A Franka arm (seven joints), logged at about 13 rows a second.
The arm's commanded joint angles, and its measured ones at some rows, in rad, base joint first. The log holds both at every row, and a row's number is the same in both.
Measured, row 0: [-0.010, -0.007, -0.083, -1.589, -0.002, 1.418, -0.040]
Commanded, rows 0 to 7: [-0.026, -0.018, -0.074, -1.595, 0.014, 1.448, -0.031]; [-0.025, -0.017, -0.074, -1.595, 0.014, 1.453, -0.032]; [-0.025, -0.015, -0.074, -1.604, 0.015, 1.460, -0.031]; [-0.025, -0.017, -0.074, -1.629, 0.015, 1.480, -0.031]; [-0.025, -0.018, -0.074, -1.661, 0.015, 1.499, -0.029]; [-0.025, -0.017, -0.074, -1.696, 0.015, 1.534, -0.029]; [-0.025, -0.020, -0.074, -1.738, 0.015, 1.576, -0.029]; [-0.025, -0.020, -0.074, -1.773, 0.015, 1.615, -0.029]
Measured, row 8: [-0.011, -0.003, -0.083, -1.699, -0.002, 1.550, -0.040]
